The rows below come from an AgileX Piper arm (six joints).
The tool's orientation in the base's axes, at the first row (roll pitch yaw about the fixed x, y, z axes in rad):
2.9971, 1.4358, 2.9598
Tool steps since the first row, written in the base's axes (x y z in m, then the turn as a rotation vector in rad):
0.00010, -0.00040, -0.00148, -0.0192, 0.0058, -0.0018
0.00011, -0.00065, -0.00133, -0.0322, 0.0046, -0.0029
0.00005, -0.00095, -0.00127, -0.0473, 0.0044, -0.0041
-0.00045, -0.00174, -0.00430, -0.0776, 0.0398, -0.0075
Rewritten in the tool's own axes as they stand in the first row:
0.00144, -0.00042, 0.00031, 0.0045, 0.0050, -0.0190
0.00129, -0.00067, 0.00031, 0.0072, 0.0033, -0.0317
0.00123, -0.00097, 0.00025, 0.0104, 0.0025, -0.0465
0.00428, -0.00184, 0.00019, 0.0187, 0.0366, -0.0773

